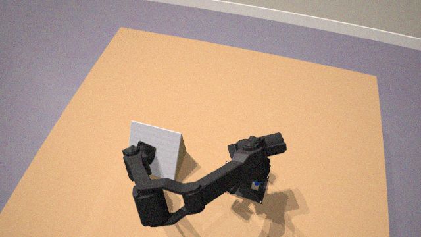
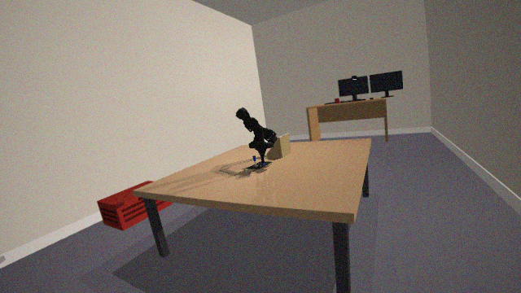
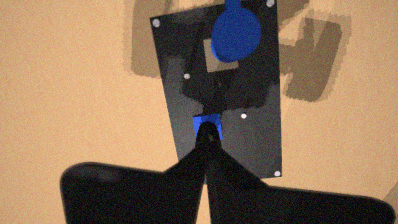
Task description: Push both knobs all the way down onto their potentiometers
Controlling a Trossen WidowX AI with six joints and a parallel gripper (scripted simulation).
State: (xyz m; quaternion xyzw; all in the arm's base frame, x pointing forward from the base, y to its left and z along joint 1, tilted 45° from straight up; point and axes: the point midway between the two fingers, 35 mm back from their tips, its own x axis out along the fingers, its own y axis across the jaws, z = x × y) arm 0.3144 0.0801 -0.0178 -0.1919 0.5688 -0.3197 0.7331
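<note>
My gripper tip is 10 mm above the dark knob. Also, from my gripper tip: blue knob: 60 mm ahead, 20 mm to the right, 20 mm above.
</note>
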